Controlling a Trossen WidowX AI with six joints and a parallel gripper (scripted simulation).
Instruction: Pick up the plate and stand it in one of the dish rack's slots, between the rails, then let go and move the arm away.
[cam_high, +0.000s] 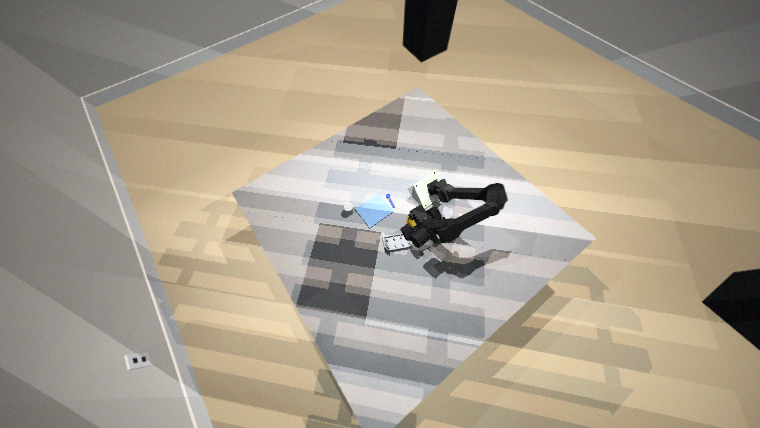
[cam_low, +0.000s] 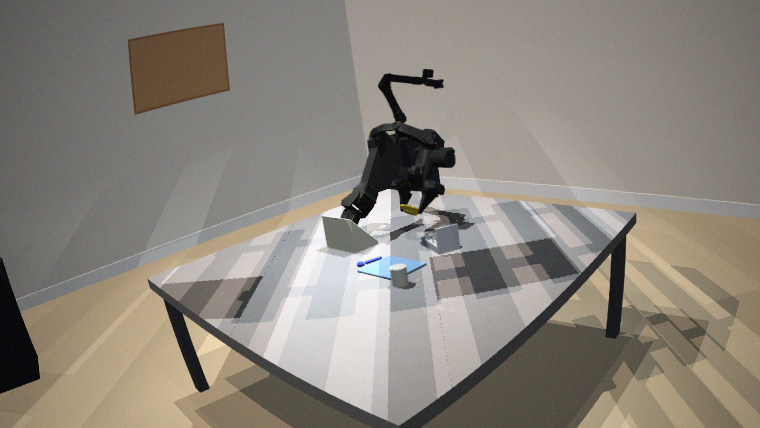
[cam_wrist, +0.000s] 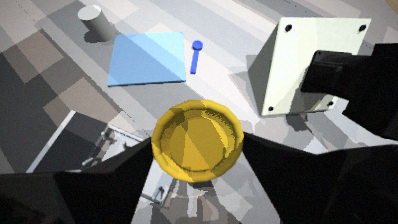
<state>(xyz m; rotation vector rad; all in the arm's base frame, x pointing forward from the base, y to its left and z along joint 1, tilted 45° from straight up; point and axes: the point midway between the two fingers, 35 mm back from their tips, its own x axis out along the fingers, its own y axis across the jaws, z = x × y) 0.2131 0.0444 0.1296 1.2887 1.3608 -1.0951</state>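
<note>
My gripper tip is 100 mm short of the dish rack, 80 mm above it and 20 mm to the right of it. The rest, counted from my gripper tip: light blue flat sheet (190 mm to the right, 100 mm below, 100 mm ahead); blue pen (190 mm to the right, 100 mm below, 10 mm behind); yellow plate (10 mm above).
</note>
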